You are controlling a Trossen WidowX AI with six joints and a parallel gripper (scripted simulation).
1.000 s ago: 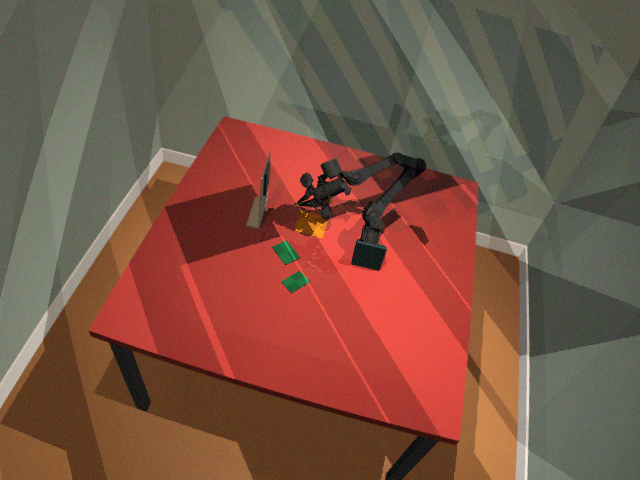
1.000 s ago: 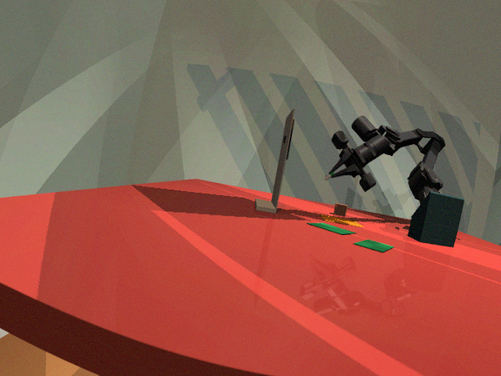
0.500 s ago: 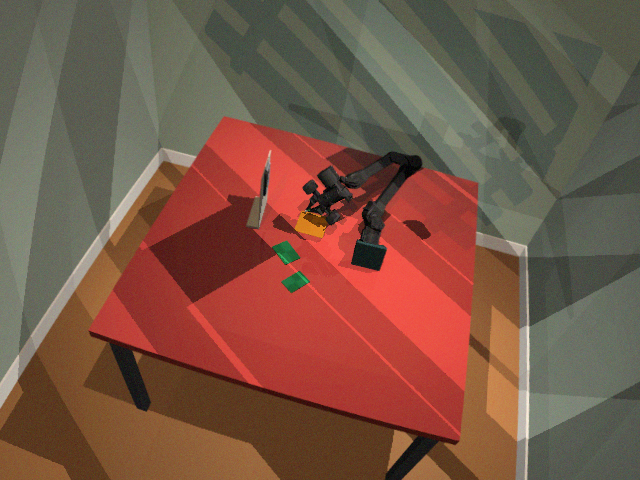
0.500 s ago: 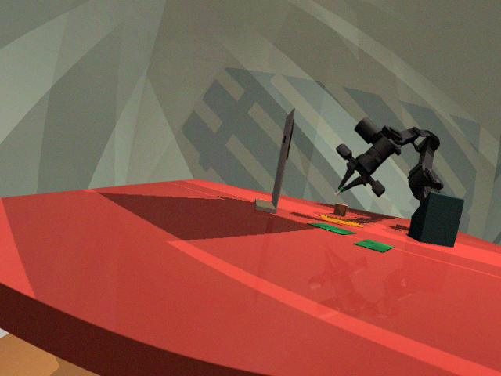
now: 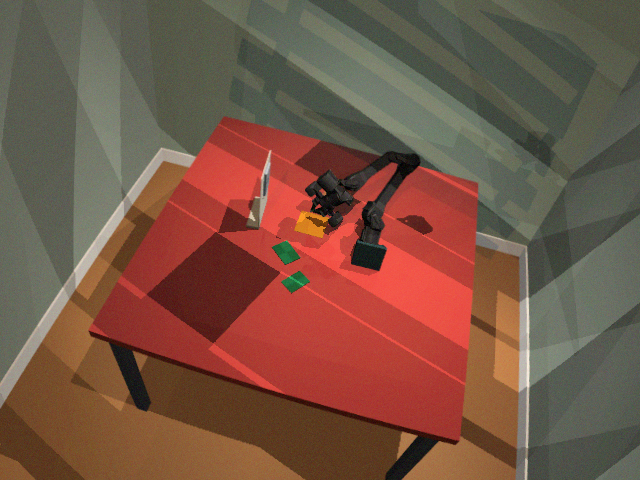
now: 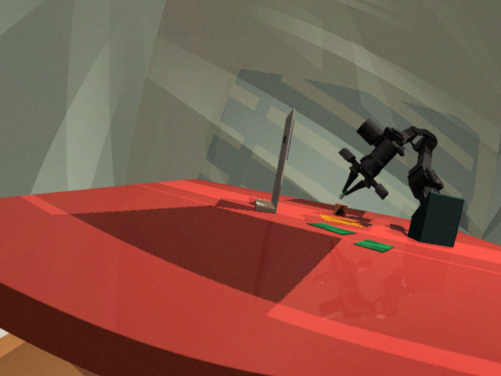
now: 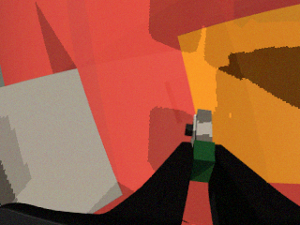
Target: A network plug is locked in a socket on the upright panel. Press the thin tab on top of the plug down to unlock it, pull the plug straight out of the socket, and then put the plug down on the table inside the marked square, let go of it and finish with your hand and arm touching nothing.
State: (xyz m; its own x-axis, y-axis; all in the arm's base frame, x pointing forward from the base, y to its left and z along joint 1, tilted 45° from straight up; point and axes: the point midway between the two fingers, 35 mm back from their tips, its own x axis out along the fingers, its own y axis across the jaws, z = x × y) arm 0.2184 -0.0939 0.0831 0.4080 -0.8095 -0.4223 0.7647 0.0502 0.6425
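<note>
The marked square lies 10 mm behind my gripper tip and 80 mm below it. From my gripper tip the other things lie so: upright panel (210 mm ahead, 10 mm to the right, 50 mm above); network plug (right at my gripper tip).
</note>
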